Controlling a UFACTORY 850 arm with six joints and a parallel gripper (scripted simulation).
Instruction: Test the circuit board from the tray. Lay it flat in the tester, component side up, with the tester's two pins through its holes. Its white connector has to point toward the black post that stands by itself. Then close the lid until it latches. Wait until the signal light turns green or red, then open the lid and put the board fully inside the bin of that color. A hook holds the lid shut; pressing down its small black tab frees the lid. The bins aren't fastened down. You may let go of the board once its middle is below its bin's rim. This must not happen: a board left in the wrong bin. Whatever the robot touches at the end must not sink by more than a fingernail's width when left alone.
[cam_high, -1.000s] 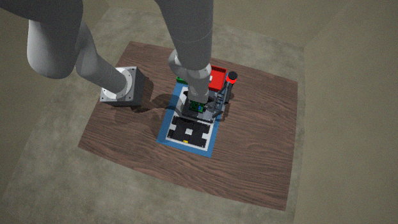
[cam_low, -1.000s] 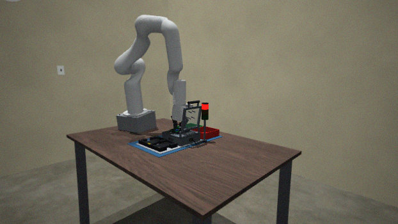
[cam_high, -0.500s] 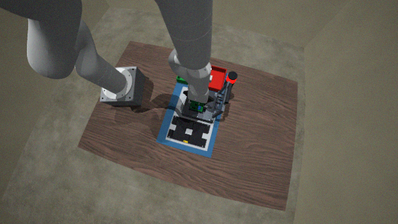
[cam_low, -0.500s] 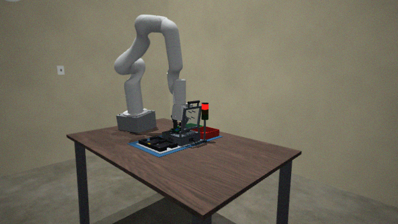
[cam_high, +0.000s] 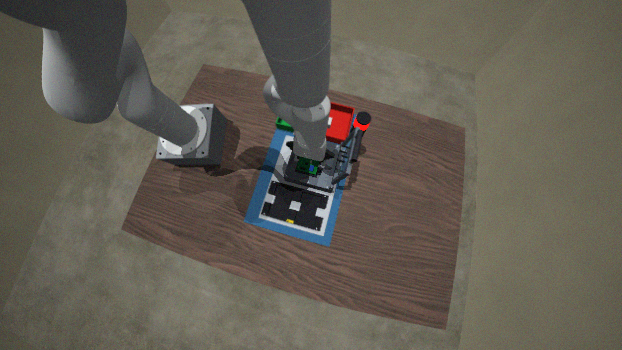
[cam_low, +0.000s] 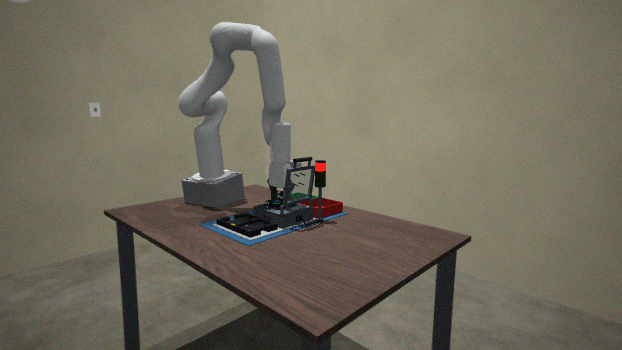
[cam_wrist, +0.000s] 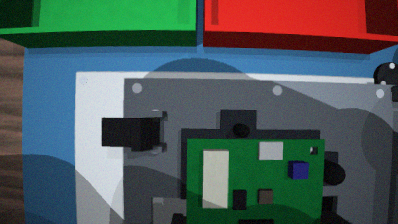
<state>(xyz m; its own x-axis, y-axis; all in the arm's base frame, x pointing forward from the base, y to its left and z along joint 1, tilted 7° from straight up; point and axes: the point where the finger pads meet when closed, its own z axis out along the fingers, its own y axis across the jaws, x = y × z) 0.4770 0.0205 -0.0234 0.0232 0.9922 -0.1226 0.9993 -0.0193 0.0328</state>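
Right now the red bin is 50 mm ahead of my hand, 200 mm to the left of it and 80 mm below it. The rest, counted from my hand: tester lid (120 mm ahead, 90 mm above); then green bin (100 mm behind, 200 mm to the left, 80 mm below); then green circuit board (10 mm below).
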